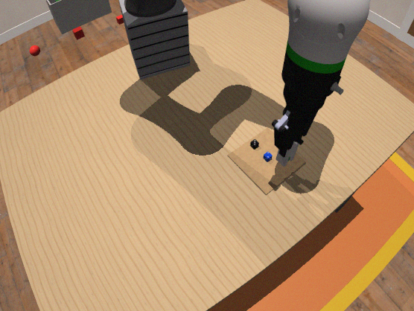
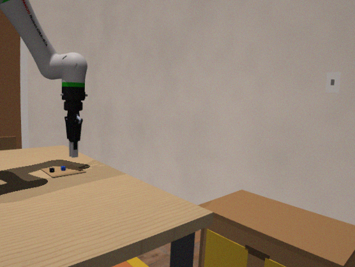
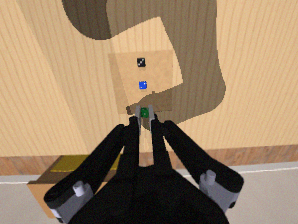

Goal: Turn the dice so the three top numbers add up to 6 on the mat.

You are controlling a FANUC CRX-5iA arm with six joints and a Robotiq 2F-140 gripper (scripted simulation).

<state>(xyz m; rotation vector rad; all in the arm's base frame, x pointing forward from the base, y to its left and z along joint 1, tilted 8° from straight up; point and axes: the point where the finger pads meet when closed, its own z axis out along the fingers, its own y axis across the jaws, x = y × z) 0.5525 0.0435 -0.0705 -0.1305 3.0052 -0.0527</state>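
My gripper is now 80 mm above the blue die and 50 mm past it. Also, from my hand: green die (30 mm below); then tan mat (90 mm below, 50 mm behind); then black die (90 mm behind, 80 mm below, 10 mm to the right).
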